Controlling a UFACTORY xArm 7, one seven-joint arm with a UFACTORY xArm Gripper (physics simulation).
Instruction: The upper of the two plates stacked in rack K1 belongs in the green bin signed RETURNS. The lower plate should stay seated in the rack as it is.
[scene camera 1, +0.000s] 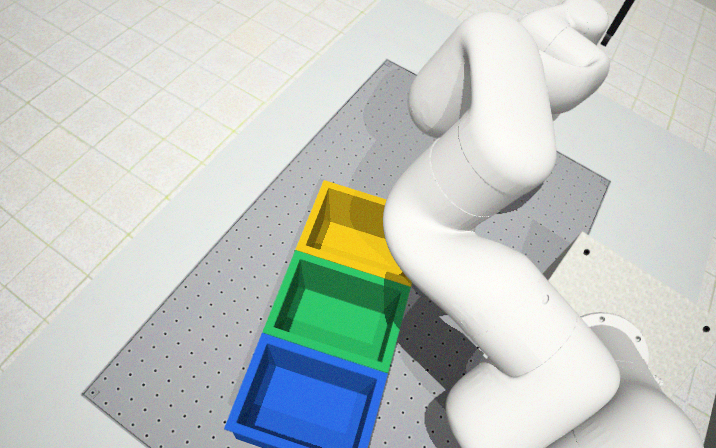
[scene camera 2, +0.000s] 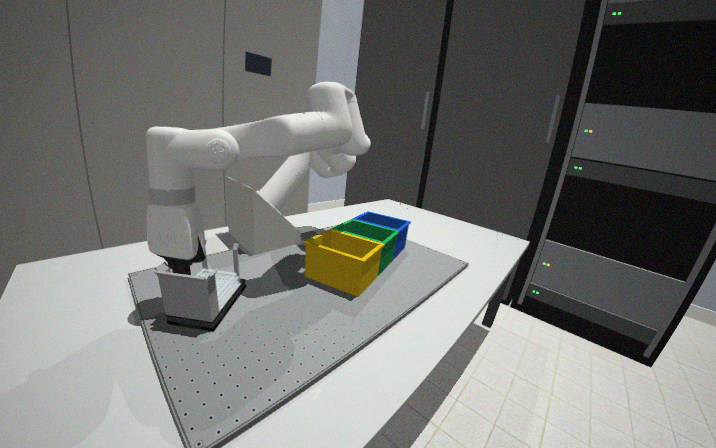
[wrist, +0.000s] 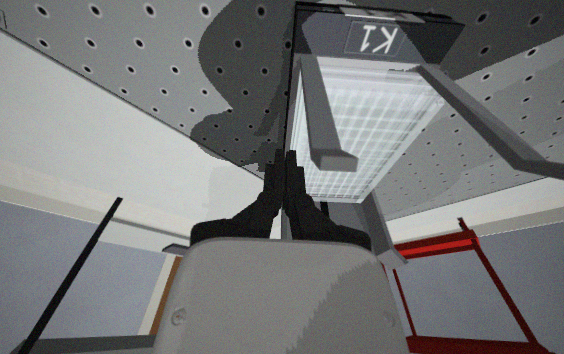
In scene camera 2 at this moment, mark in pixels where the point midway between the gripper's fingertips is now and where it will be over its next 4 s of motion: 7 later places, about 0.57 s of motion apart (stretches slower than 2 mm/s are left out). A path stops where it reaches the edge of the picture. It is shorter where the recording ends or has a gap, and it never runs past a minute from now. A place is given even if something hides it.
My gripper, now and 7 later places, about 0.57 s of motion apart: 183, 284; 180, 282; 190, 276; 191, 276; 191, 276; 192, 275; 193, 276; 190, 275
